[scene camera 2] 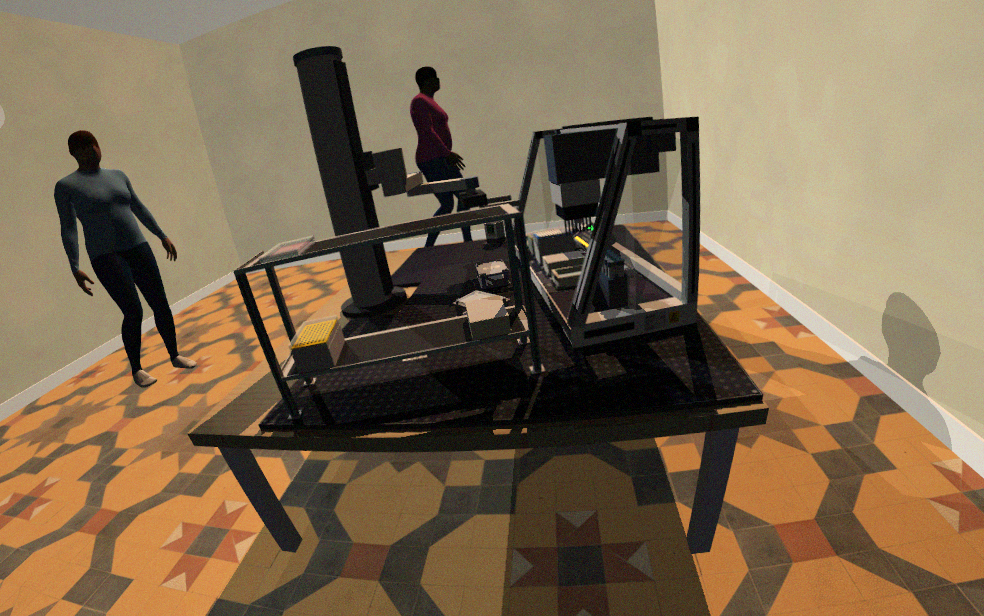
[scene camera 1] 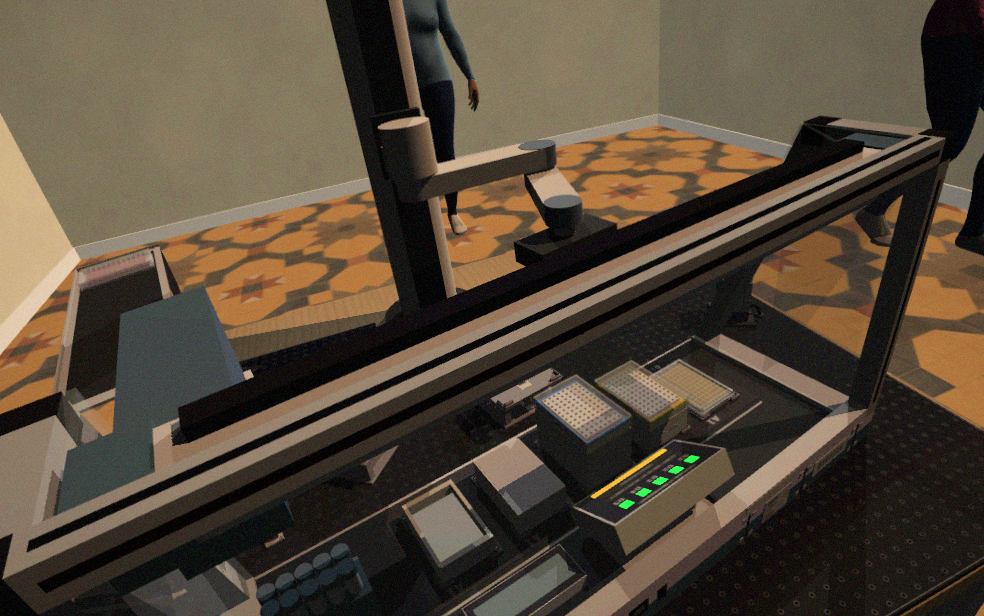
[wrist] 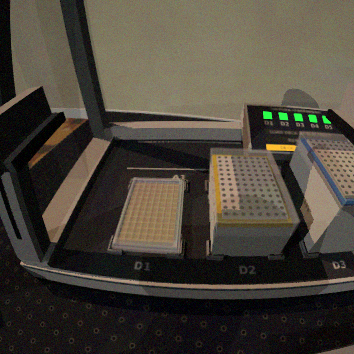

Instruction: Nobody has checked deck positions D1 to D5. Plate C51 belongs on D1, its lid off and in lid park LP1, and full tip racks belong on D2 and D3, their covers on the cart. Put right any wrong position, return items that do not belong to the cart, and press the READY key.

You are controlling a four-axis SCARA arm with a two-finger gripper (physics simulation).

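My gripper is open and empty, facing the deck from its open rear side. Its fingers are hidden behind the beam in scene camera 1. At D1 a low plate with beige wells lies flat; a clear rim shows, but whether a lid is on is unclear. At D2 stands a yellow-rimmed tip rack under a clear cover. At D3 stands a taller blue-rimmed tip rack, also under a clear cover. The panel shows green lights for D1 to D5.
A grey box and an open pale tray stand farther along the deck. The cart bears a clear cover on top and a yellow tip rack below. The enclosure's beam runs above the deck's rear edge. People stand behind the table.
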